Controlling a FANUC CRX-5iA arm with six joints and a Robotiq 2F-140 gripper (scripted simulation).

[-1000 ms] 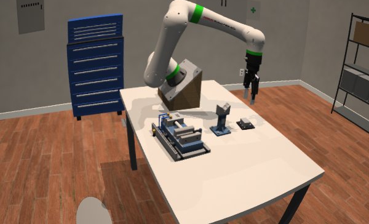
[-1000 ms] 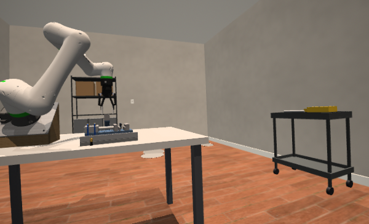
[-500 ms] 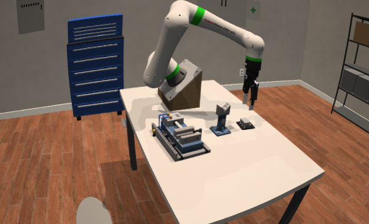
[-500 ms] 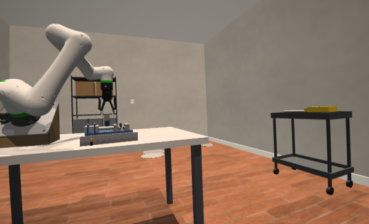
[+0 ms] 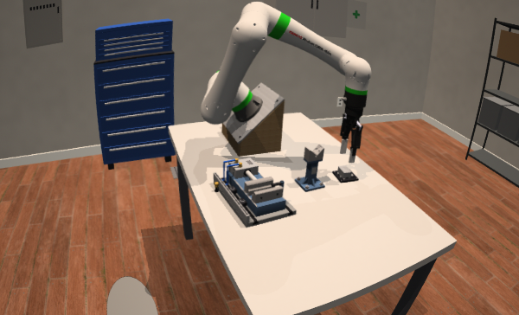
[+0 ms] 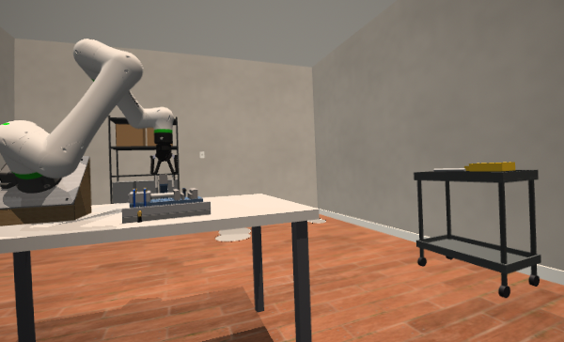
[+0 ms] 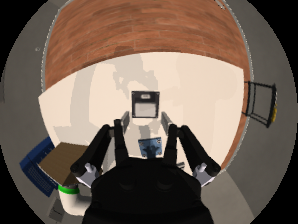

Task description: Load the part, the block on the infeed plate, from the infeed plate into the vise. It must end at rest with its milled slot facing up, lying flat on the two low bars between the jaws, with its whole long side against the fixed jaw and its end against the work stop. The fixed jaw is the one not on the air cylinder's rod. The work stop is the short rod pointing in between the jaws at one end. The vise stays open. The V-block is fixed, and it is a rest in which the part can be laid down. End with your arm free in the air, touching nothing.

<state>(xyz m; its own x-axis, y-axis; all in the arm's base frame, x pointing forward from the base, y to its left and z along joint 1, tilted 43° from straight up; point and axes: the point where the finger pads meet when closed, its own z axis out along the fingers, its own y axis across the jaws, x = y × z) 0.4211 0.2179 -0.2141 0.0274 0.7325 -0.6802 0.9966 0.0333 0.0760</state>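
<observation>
My hand is 10 cm above the part. Also, from my hand: dark infeed plate: 11 cm below, 1 cm to the left.
</observation>
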